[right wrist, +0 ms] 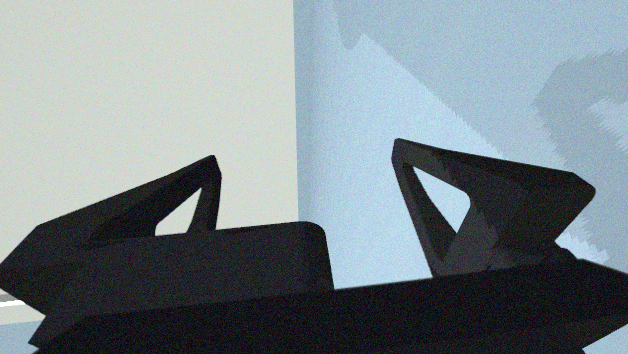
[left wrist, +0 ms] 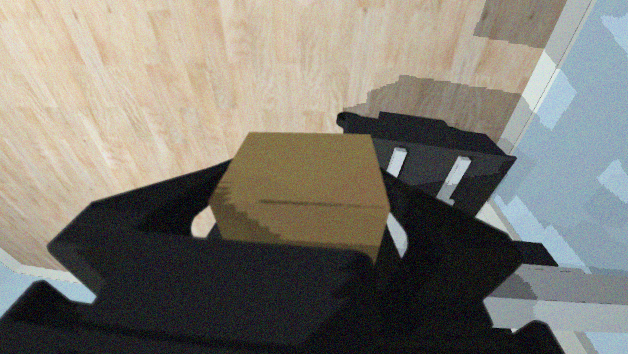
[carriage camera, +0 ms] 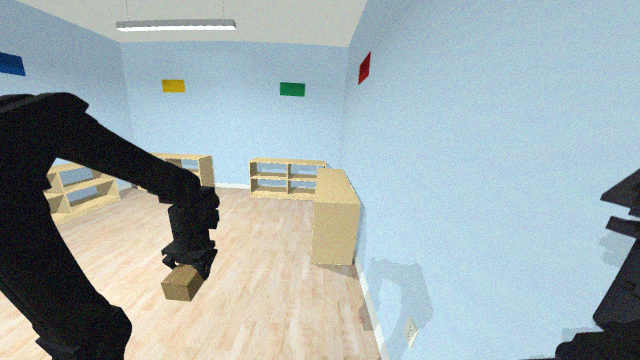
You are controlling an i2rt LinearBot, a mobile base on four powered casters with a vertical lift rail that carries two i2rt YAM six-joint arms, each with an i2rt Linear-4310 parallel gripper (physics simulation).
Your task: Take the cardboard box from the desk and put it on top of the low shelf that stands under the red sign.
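Frame: origin at the left arm's base, x ahead, y left, z up, level; centimetres.
Seen in the pictures: left gripper, fingertip midpoint: (left wrist: pixel 309 167); right gripper, fingertip midpoint: (right wrist: pixel 306 156).
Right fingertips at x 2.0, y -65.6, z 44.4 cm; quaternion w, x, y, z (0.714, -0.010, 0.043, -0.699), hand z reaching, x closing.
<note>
A point is followed by its place in that frame.
The brown cardboard box (carriage camera: pixel 182 283) @(y -2.1, x 16.6, z 7.4 cm) (left wrist: pixel 305 170) @(y 0.5, x 25.0, z 5.5 cm) is held above the floor at the lower left of the carriage view. My left gripper (carriage camera: pixel 187 271) @(y 0.4, x 22.9, z 2.5 cm) (left wrist: pixel 309 167) @(y 0.4, x 22.9, z 2.5 cm) is shut on it, with one finger on each side. The low wooden shelf (carriage camera: pixel 336 232) @(y -42.9, x 120.8, z -41.8 cm) stands against the right wall, right of centre in the carriage view, its end panel facing me. The box is apart from it, lower and to the left in the picture. The red sign (carriage camera: pixel 365 68) @(y -59.9, x 176.5, z 98.4 cm) hangs on the wall above this shelf. My right gripper (carriage camera: pixel 612 211) (right wrist: pixel 306 156) @(y -65.6, x 2.0, z 44.4 cm) is open and empty at the right edge. The desk does not show.
Another low shelf (carriage camera: pixel 287 161) @(y 34.7, x 271.0, z -15.0 cm) stands at the back under a green sign (carriage camera: pixel 292 89) @(y 35.7, x 300.1, z 98.9 cm). More shelves stand at the left, partly behind my left arm. The right wall (carriage camera: pixel 500 150) @(y -72.3, x 31.5, z 39.8 cm) runs close along the right side. The robot's base (left wrist: pixel 425 170) @(y -33.0, x -8.3, z -46.1 cm) shows in the left wrist view.
</note>
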